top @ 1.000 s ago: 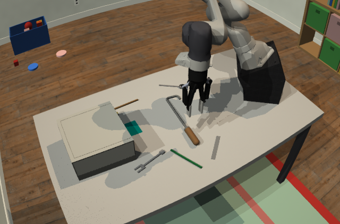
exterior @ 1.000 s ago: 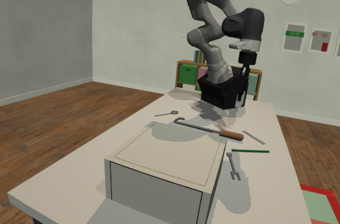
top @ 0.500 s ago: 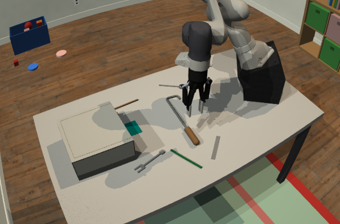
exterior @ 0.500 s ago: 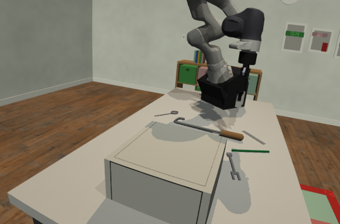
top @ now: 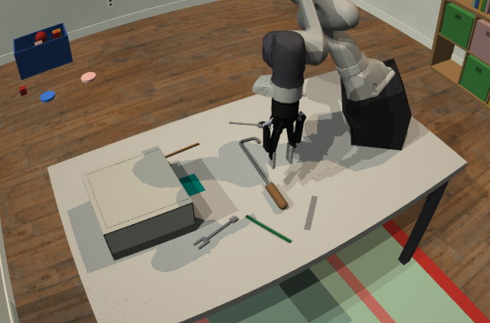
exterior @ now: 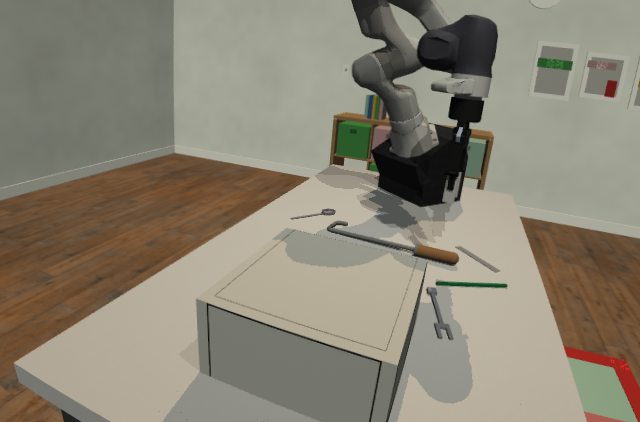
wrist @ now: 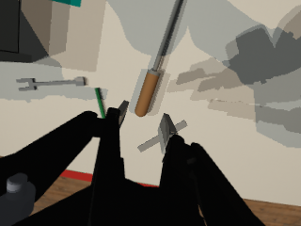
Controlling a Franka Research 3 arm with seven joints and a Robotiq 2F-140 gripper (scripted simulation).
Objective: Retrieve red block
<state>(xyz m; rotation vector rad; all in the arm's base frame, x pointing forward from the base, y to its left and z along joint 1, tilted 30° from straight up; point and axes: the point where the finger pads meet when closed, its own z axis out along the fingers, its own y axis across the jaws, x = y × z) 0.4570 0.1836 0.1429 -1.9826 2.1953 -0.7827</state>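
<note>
Right now my hand is 200 mm above the grey strip, 100 mm to the right of it and 60 mm past it. From my hand the other things lie so: tool with grey shaft 190 mm below, 140 mm to the right, 60 mm behind; then grey forked tool 230 mm ahead, 200 mm below; then green stick 200 mm below, 100 mm ahead, 80 mm to the left.
</note>
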